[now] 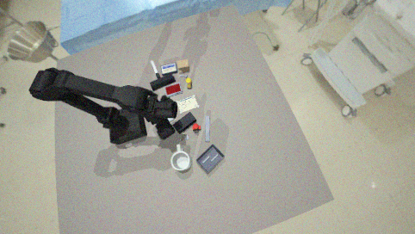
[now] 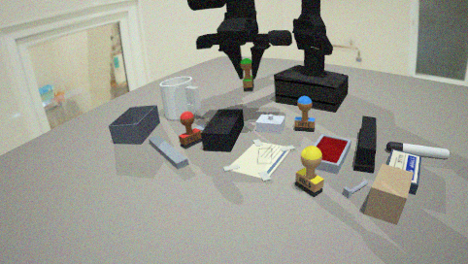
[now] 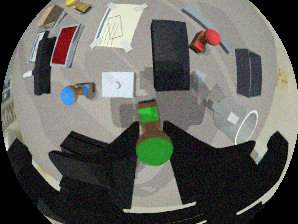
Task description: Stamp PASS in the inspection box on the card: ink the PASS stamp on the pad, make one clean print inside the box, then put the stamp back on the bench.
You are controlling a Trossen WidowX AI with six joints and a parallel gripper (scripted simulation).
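The black block lies 80 mm below my gripper tip, 80 mm ahead of it and 20 mm to the right of it. From my gripper tip the other things lie so: red stamp 120 mm ahead, 80 mm below, 70 mm to the right; green-knobbed stamp right at my gripper tip; blue stamp 120 mm to the left, 70 mm below, 10 mm ahead.
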